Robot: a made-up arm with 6 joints.
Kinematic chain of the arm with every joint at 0, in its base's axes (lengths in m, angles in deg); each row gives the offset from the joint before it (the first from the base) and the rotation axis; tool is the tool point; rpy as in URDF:
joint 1: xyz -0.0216 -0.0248 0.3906 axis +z
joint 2: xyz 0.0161 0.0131 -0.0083 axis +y
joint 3: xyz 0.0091 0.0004 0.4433 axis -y
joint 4: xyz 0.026 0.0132 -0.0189 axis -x
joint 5: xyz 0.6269 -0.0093 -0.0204 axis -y
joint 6: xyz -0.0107 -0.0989 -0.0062 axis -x
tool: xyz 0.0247 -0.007 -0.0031 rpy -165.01 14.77 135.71
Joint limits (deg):
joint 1: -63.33..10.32
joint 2: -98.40..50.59
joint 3: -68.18..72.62
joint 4: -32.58..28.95
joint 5: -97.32..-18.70
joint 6: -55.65..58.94
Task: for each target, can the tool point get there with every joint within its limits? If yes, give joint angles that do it. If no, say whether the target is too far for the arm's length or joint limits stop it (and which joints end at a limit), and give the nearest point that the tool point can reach.
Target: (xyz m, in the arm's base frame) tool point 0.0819 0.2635 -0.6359
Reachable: no: joint limits stop it (at a limit: joint 1, joint 2, joint 4, joint 5, joint 6) | nearest point 0.2387 -0.0234 -0.0054 | short by 0.710 m
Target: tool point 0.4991 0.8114 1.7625
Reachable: no: too far | nearest point 0.4559 0.0162 1.3674 | short by 0.889 m
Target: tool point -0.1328 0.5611 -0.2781
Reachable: no: joint limits stop it (at a limit: joint 1, joint 2, joint 3, joint 4, joint 5, joint 6) | nearest point -0.0847 -0.0001 0.1295 | short by 0.695 m
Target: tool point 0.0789 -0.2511 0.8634
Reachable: yes | joints -43.97 -63.15 -37.10 14.25 -28.18 35.86
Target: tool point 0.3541 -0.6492 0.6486
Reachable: yes | joints -52.65 8.66 0.11 -10.80 -83.63 42.94
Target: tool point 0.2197 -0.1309 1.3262
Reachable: yes | joints -3.22 -20.36 35.19 21.00 -71.11 -26.22
